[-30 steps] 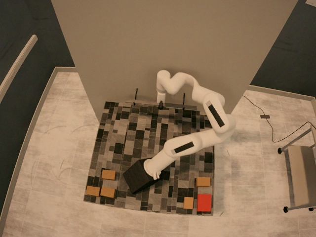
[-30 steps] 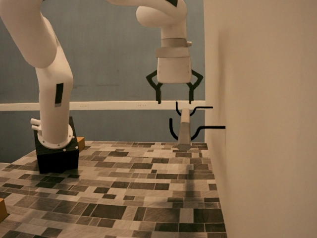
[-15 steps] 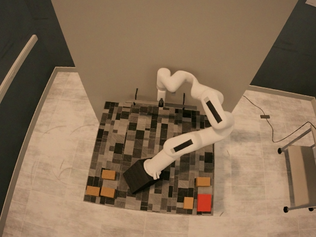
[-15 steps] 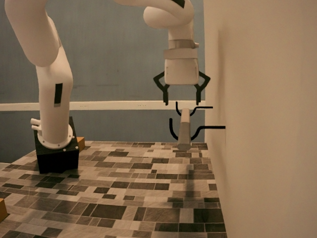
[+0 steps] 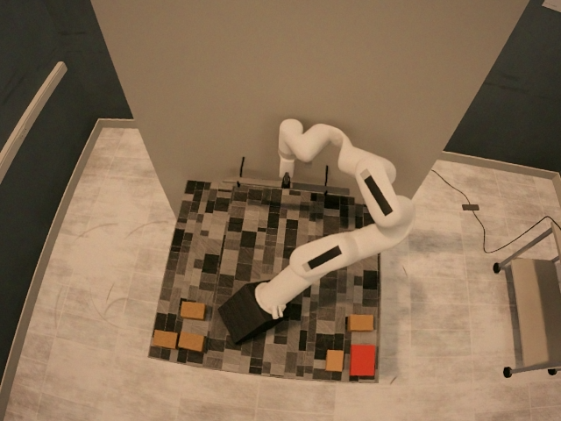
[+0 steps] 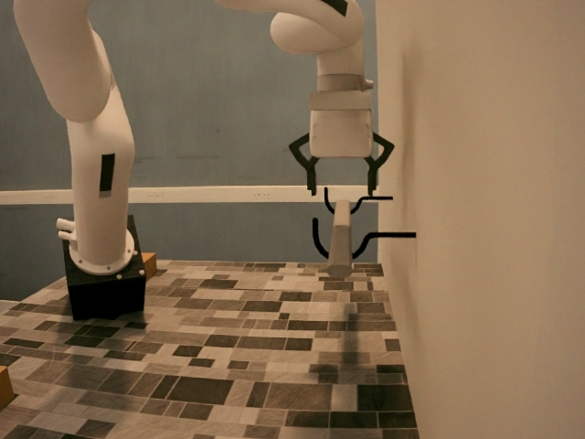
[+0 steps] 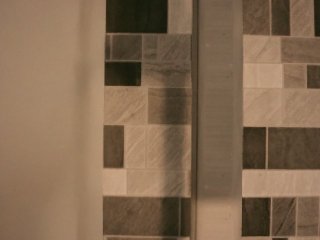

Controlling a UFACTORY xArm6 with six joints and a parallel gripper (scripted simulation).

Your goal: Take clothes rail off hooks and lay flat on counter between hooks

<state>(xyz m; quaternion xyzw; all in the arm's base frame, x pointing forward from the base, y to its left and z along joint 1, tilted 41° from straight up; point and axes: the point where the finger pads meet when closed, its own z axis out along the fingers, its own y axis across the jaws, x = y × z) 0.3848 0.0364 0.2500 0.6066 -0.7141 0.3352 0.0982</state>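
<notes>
Now: hand 6 cm above the clothes rail. From my hand the other things lie so: wall: 12 cm ahead, 2 cm to the right, 17 cm above; then red block: 70 cm behind, 19 cm to the right, 24 cm below.
</notes>
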